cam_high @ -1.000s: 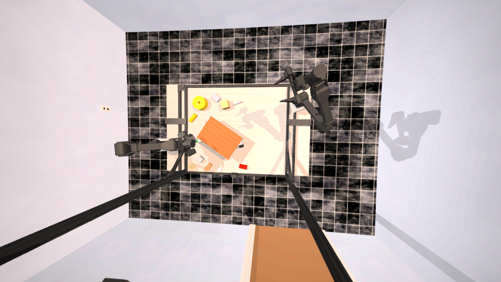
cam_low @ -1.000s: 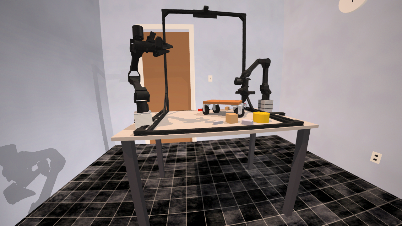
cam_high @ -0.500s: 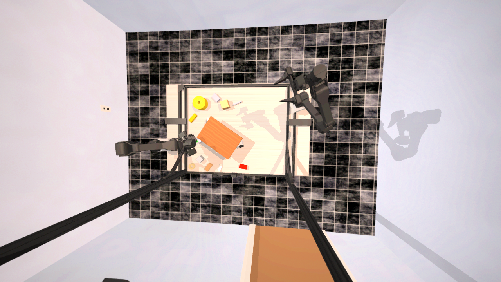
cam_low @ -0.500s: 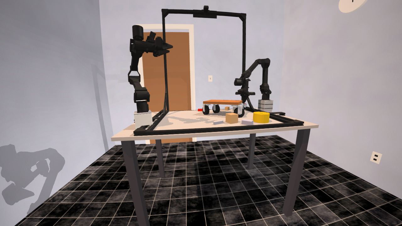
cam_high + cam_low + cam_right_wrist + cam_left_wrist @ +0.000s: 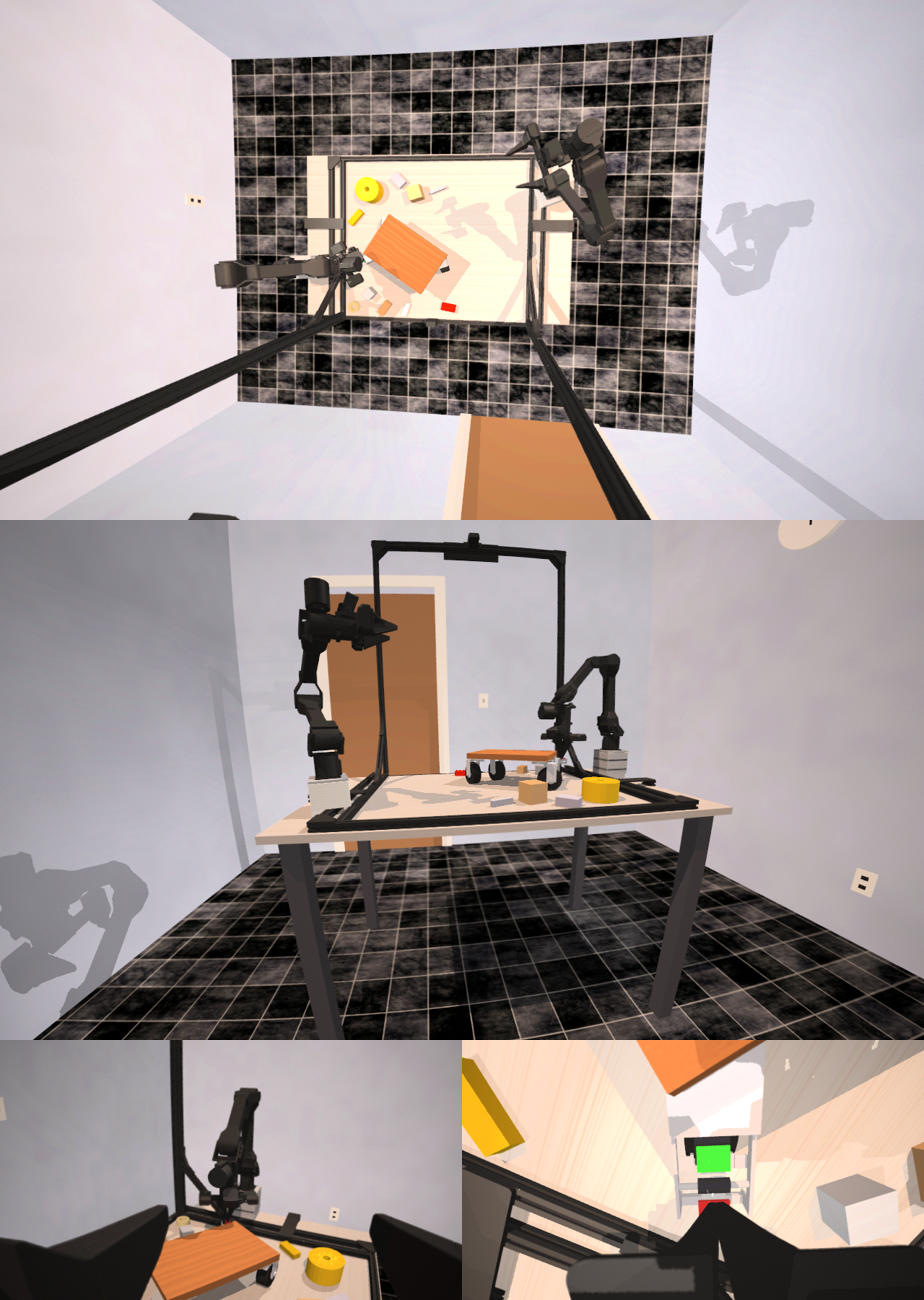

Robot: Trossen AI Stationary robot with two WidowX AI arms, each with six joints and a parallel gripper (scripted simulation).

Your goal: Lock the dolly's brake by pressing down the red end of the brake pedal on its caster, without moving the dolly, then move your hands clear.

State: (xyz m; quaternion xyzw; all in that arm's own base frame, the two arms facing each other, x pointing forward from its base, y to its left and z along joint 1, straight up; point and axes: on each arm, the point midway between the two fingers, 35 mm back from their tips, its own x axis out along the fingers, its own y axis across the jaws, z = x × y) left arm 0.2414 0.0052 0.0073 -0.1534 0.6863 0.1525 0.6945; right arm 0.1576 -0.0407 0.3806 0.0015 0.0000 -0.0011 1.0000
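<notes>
The brake pedal lies 40 mm below my left hand and 10 mm to the right of it. Round my left hand: yellow ring: 300 mm ahead, 130 mm to the right, 100 mm below; red block: 320 mm to the right, 310 mm behind, 110 mm below; tan cube: 330 mm to the right, 230 mm ahead, 100 mm below.
</notes>
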